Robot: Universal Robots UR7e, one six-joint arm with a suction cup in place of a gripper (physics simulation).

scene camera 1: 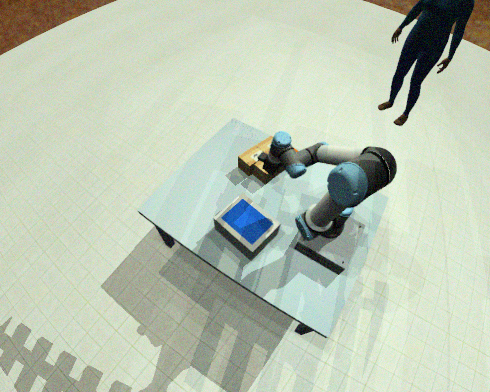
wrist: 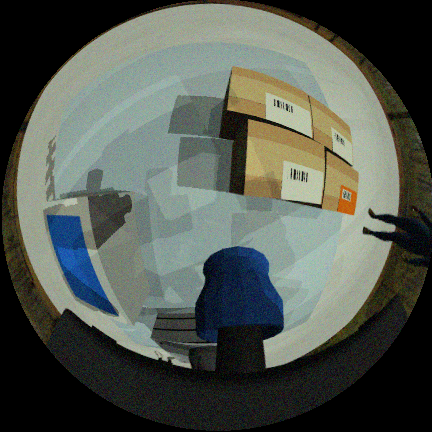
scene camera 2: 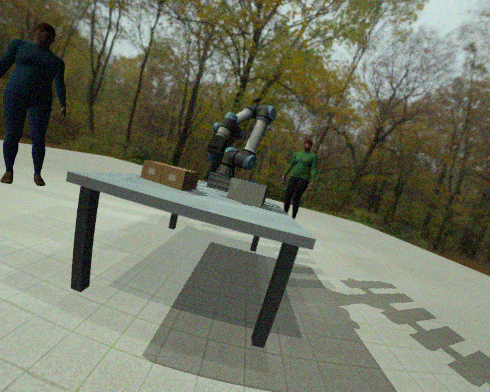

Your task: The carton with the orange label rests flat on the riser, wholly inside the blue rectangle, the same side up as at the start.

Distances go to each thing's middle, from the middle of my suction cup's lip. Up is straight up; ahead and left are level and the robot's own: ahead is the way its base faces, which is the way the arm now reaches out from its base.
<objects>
My suction cup is 270 mm to the right of the grey riser with blue rectangle point(scene camera 1: 249, 228), 140 mm above it and 70 mm past it.
</objects>
